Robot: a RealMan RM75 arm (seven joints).
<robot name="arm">
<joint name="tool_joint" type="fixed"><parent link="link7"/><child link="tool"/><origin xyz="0 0 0" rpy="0 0 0"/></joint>
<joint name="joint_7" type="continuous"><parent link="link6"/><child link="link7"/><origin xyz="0 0 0.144" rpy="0 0 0"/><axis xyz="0 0 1"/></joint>
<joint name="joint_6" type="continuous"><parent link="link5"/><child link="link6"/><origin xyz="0 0 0" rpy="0 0 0"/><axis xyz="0 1 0"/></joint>
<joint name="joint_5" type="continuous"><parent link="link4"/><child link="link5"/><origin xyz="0 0 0.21" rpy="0 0 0"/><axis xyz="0 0 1"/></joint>
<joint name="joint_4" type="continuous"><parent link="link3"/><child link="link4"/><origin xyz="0 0 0" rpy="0 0 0"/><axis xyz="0 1 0"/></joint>
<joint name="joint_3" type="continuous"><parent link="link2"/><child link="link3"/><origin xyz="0 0 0.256" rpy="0 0 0"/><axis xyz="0 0 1"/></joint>
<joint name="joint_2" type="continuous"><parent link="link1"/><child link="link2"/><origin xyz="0 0 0" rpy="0 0 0"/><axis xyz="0 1 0"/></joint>
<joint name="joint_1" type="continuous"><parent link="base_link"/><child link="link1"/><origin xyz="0 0 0.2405" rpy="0 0 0"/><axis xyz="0 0 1"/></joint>
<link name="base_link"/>
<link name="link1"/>
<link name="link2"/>
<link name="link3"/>
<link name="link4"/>
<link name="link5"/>
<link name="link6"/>
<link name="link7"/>
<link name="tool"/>
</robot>
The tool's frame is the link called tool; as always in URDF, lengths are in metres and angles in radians. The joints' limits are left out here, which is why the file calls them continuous.
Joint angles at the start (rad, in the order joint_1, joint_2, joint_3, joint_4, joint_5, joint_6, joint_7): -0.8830 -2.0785 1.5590 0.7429 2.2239 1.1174 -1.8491
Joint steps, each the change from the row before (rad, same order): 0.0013 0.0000 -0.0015 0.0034 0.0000 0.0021 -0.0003; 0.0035 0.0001 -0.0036 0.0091 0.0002 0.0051 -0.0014; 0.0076 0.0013 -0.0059 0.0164 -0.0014 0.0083 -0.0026; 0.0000 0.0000 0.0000 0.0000 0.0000 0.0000 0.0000; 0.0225 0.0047 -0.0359 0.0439 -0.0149 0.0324 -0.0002; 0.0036 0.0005 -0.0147 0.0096 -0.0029 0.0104 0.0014; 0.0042 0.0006 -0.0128 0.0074 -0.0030 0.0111 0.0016; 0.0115 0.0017 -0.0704 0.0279 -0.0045 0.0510 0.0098; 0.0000 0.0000 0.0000 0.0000 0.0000 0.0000 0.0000; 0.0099 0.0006 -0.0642 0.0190 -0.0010 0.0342 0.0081; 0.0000 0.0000 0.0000 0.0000 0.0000 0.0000 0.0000; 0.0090 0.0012 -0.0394 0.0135 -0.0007 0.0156 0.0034; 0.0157 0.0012 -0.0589 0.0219 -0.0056 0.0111 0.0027; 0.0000 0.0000 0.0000 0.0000 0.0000 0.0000 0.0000; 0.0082 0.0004 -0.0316 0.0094 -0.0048 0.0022 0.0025; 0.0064 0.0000 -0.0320 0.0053 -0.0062 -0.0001 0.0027
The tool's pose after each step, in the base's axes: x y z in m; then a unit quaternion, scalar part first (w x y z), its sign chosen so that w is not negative. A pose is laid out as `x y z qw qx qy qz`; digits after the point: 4 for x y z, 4 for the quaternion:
-0.1526 0.3877 -0.0958 0.0717 -0.9902 -0.0225 0.1180
-0.1516 0.3876 -0.0948 0.0719 -0.9904 -0.0226 0.1157
-0.1504 0.3875 -0.0926 0.0729 -0.9908 -0.0237 0.1113
-0.1504 0.3875 -0.0926 0.0729 -0.9908 -0.0237 0.1113
-0.1468 0.3878 -0.0840 0.0749 -0.9926 -0.0324 0.0904
-0.1455 0.3882 -0.0813 0.0754 -0.9930 -0.0349 0.0842
-0.1450 0.3882 -0.0790 0.0747 -0.9934 -0.0379 0.0790
-0.1426 0.3898 -0.0671 0.0743 -0.9944 -0.0500 0.0567
-0.1426 0.3898 -0.0671 0.0743 -0.9944 -0.0500 0.0567
-0.1423 0.3923 -0.0565 0.0791 -0.9942 -0.0621 0.0373
-0.1423 0.3923 -0.0565 0.0791 -0.9942 -0.0621 0.0373
-0.1432 0.3944 -0.0490 0.0857 -0.9935 -0.0706 0.0250
-0.1448 0.3985 -0.0373 0.1021 -0.9912 -0.0847 0.0032
-0.1448 0.3985 -0.0373 0.1021 -0.9912 -0.0847 0.0032
-0.1461 0.4009 -0.0310 0.1121 -0.9893 -0.0926 -0.0091
-0.1475 0.4034 -0.0252 0.1222 -0.9871 -0.1012 -0.0221

